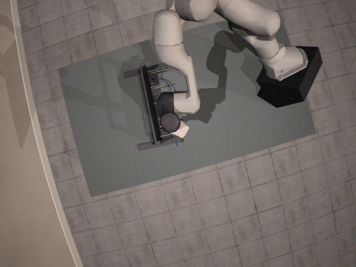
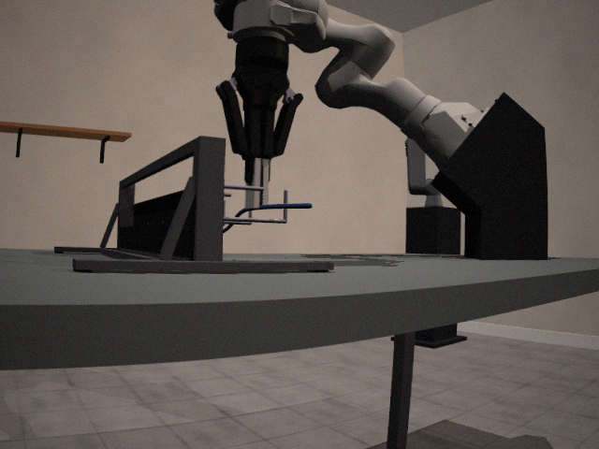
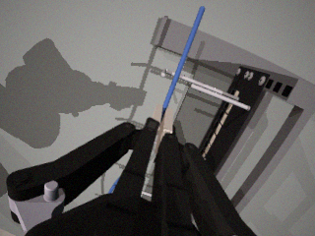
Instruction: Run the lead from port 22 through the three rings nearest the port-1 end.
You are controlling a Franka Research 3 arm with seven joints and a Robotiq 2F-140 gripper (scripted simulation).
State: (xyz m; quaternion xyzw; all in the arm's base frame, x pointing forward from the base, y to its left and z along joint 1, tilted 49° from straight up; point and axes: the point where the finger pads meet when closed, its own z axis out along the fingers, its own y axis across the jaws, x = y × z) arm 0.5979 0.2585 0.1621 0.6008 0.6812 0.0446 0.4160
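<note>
Now: hand 16 cm to the left of the rack, 9 cm short of it and 4 cm above it.
</note>
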